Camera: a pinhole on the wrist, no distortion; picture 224 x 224 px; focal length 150.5 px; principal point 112.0 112.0 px. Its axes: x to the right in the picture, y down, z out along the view. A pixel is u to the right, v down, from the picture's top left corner.
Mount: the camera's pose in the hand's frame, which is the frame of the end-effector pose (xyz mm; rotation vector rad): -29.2 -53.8 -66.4 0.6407 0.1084 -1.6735
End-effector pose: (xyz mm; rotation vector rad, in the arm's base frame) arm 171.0 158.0 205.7 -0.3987 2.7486 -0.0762
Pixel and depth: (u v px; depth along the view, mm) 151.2 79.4 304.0
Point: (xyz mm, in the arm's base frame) 462.1 -11.1 174.8
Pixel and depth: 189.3 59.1 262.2
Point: 456.8 -31.8 245.9
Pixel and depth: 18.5 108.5 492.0
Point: 512.5 224.3 -183.7
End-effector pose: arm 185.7 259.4 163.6 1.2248 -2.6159 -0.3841
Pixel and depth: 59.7 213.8 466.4
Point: 86.0 131.3 -342.3
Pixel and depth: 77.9 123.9 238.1
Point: 269.7 284.9 -34.9
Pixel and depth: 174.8 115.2 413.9
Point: 504.9 189.5 -168.9
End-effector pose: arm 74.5 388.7 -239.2 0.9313 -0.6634 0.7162
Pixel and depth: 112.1 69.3 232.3
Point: 58.3 192.9 -386.2
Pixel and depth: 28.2 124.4 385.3
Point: -41.9 24.5 -184.6
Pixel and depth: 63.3 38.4 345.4
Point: -98.4 86.9 -397.5
